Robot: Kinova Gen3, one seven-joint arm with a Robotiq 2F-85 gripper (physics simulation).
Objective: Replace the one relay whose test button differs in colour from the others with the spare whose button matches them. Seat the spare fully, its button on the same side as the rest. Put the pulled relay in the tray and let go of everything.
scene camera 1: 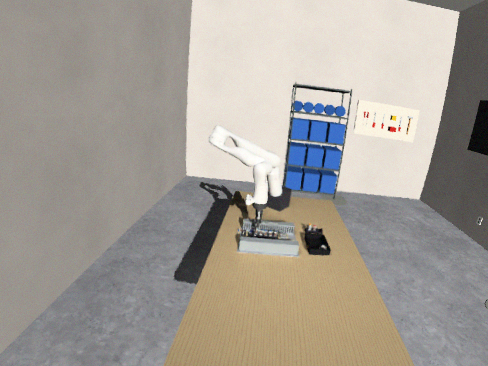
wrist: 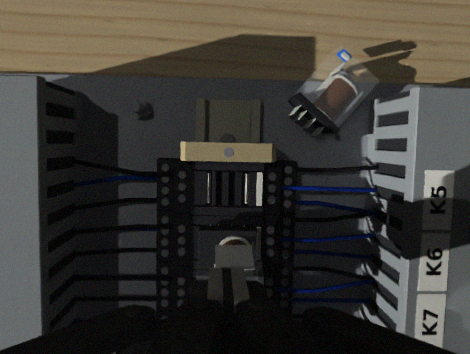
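Pixels of known places: gripper, between the fingertips: (scene camera 1: pixel 257 227) (wrist: pixel 225 292); arm's base, origin of its link: (scene camera 1: pixel 275 192).
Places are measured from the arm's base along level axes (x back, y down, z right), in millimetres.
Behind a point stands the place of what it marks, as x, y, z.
Note:
My gripper (scene camera 1: pixel 257 226) @(-459, 28, 194) (wrist: pixel 225 292) @(-459, 28, 194) is shut and empty, its tips low over the relay row at a relay (wrist: pixel 247 235) @(-446, 58, 208) with a clear housing. A pale grey block shows at the tips; this relay's button colour cannot be told. Beside the tan end stop (wrist: pixel 250 152) @(-439, 65, 246), the K5 position (wrist: pixel 227 189) @(-452, 73, 229) shows dark slots and metal strips, with no clear housing visible. A loose relay (wrist: pixel 340 97) @(-388, 81, 267) with a blue button and its pins exposed lies tilted near the panel's end edge. The black tray (scene camera 1: pixel 320 252) @(-618, 88, -124) stands right of the panel in the scene view, with small items at its far end.
The grey panel box (scene camera 1: pixel 268 245) @(-586, 57, 154) has slotted ducts (wrist: pixel 413 130) @(-369, 45, 246) along both sides, with black and blue wires running to the sockets. Labels K5 (wrist: pixel 438 200) @(-362, 42, 215), K6 (wrist: pixel 434 262) @(-367, 42, 187) and K7 (wrist: pixel 430 320) @(-371, 42, 161) are on the right side. A blue-bin shelf stands far behind.

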